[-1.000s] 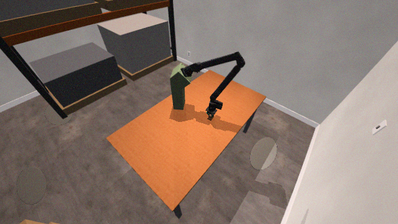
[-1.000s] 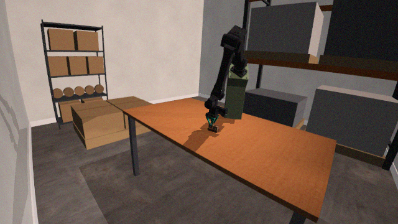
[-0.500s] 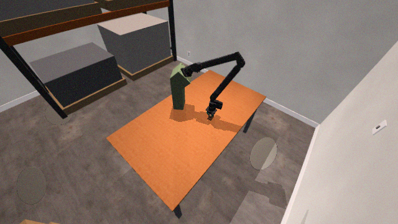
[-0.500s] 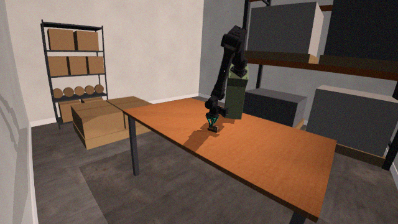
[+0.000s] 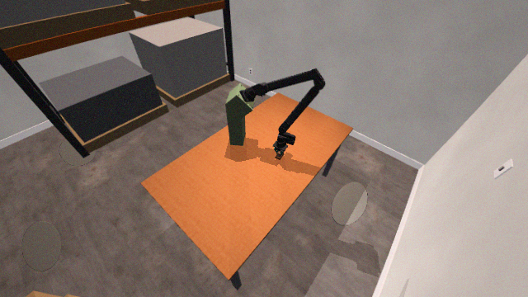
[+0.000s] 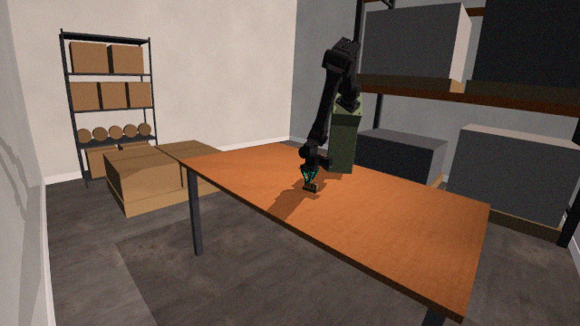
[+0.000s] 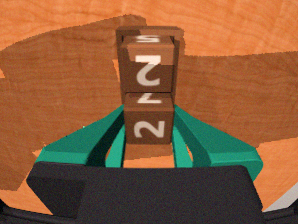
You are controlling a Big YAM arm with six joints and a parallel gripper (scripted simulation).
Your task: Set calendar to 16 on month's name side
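My hand is 1 cm above the brown calendar cube. From my hand the other things lie so: dark calendar tray: 3 cm below, 1 cm to the left, 1 cm behind.
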